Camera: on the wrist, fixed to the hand. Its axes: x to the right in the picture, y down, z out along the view.
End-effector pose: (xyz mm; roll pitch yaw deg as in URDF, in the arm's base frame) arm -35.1 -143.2 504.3 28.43 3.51 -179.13
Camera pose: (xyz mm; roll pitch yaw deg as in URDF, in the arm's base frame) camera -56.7 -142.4 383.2 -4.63 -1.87 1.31
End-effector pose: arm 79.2 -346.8 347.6 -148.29 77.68 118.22
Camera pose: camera 26.1 -235.8 344.7 173.95 -79.34 -63.66
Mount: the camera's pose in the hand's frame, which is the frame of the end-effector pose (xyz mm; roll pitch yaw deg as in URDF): 29.0 -57.9 -104.6 23.83 1.23 -178.83
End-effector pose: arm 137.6 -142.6 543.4 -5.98 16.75 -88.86
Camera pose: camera 69.1 -143.5 441.2 29.42 -15.64 92.48
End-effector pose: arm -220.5 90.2 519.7 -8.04 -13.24 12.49
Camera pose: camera -156.0 30.8 433.4 32.18 14.29 -166.14
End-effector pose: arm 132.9 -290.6 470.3 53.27 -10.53 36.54
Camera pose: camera 142.5 -222.2 368.5 -29.51 12.20 -143.75
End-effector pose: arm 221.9 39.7 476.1 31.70 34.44 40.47
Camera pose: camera 185.0 15.7 361.2 -8.11 -32.78 -139.12
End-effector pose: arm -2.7 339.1 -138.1 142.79 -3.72 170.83
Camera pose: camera -45.6 235.2 -88.0 -119.08 3.45 -10.85
